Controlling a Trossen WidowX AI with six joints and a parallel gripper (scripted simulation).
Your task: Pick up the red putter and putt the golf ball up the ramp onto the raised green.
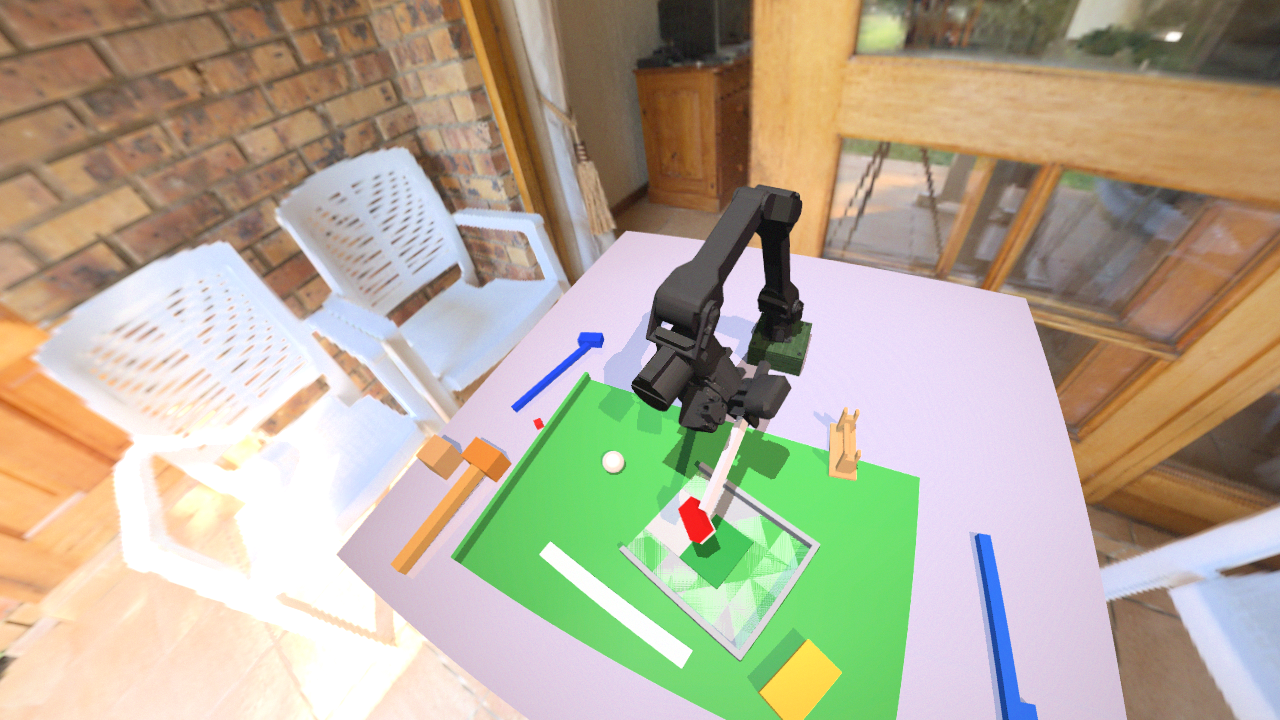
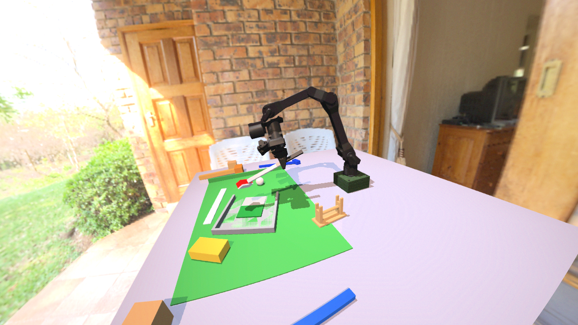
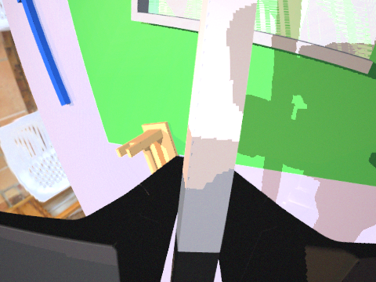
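Now: the red putter 50 mm ahead of my gripper tip and 30 mm to the right of it. Also, from my gripper tip: wooden hurdle (180 mm to the left, 120 mm below, 80 mm behind); then white golf ball (250 mm to the right, 140 mm below, 40 mm ahead); then white bar (280 mm ahead, 180 mm to the right, 160 mm below).
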